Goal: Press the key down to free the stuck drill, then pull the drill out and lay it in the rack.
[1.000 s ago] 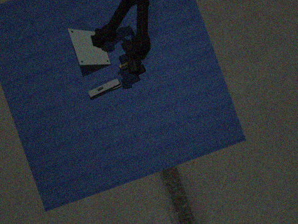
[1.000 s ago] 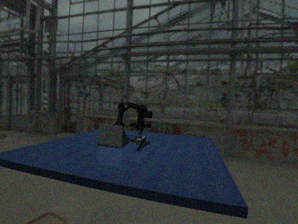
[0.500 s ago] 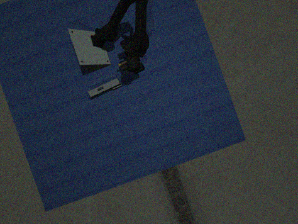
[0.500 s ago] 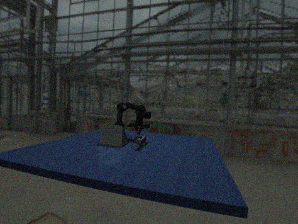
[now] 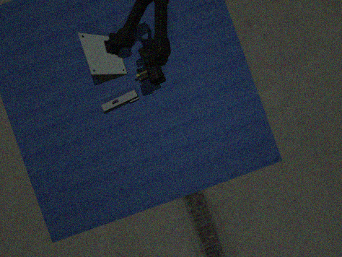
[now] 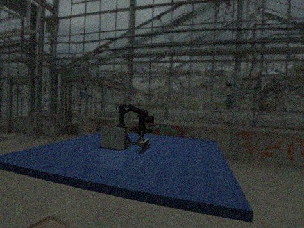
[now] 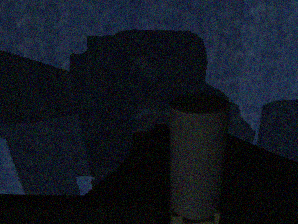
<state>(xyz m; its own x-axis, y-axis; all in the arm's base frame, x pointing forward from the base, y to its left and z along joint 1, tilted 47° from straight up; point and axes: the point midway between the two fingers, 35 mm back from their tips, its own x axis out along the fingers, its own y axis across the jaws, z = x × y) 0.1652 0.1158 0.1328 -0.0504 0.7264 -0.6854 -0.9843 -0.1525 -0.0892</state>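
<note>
Right now the drill is 4 cm to the right of my gripper tip, 4 cm above it and 1 cm ahead of it. From my gripper tip the other things lie so: long grey block 20 cm to the right, 11 cm ahead, 2 cm above.
</note>
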